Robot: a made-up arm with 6 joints.
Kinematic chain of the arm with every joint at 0, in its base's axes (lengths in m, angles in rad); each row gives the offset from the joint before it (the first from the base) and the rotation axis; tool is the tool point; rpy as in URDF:
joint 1: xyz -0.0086 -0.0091 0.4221 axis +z
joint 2: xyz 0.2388 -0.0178 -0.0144 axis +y
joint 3: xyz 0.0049 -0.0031 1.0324 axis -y
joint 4: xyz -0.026 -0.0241 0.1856 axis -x
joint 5: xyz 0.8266 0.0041 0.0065 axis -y
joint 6: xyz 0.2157 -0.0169 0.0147 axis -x
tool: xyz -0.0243 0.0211 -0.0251 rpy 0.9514 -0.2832 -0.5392
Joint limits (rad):
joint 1: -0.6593..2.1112
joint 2: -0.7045..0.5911
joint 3: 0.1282..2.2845
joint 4: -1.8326..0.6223
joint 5: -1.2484..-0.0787
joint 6: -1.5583..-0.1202
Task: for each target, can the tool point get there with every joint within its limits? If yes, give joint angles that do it. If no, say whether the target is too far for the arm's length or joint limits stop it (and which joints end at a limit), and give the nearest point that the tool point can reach.
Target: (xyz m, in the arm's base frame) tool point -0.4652 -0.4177 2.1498
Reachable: yes | joints 0.8600 -0.2472 1.8370 -1.2150 -0.7773 -0.4746
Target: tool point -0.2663 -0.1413 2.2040
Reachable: yes | joints 0.8804 -0.5600 0.7368 -1.6033 -1.1172 -0.7941
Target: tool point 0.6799 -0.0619 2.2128
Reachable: yes | joints -0.0646 -0.1780 0.5185 -1.4472 -0.3232 -1.0558
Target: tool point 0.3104 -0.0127 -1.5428
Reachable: no: joint limits stop it (at a limit: joint 2, joint 3, joint 5, joint 6) | nearest point 1.5776 -0.0270 0.8878 | short by 2.741 m
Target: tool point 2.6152 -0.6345 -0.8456
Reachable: no: too far | nearest point 1.6609 -0.4070 0.9064 | short by 2.008 m
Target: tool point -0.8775 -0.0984 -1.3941
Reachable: no: joint limits stop it (at a limit: joint 2, joint 3, joint 4, joint 5) | nearest point -1.3240 -0.1443 1.0840 | short by 2.518 m
